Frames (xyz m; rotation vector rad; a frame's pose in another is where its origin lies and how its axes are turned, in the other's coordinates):
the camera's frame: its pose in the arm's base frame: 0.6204 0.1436 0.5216 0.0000 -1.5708 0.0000
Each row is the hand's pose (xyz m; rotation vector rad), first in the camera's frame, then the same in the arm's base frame.
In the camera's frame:
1: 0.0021 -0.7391 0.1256 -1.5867 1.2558 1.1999
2: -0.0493 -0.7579 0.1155 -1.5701 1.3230 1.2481
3: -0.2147 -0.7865 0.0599 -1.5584 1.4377 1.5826
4: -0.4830 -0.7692 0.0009 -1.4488 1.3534 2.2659
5: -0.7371 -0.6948 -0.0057 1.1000 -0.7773 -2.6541
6: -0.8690 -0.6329 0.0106 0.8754 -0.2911 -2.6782
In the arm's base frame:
1: 0.4948 -0.5955 0.5237 -1.7778 0.1763 -0.2468
2: 0.5049 -0.6143 0.4723 -1.7795 0.2480 -0.2033
3: 0.5605 -0.6429 0.3069 -1.9295 0.4718 0.0149
4: 0.6195 -0.6256 0.0386 -2.2406 0.6974 0.4928
5: 0.6261 -0.5512 -0.2155 -2.5889 0.7061 1.0717
6: 0.6098 -0.4893 -0.3474 2.6906 -0.5544 -1.3650

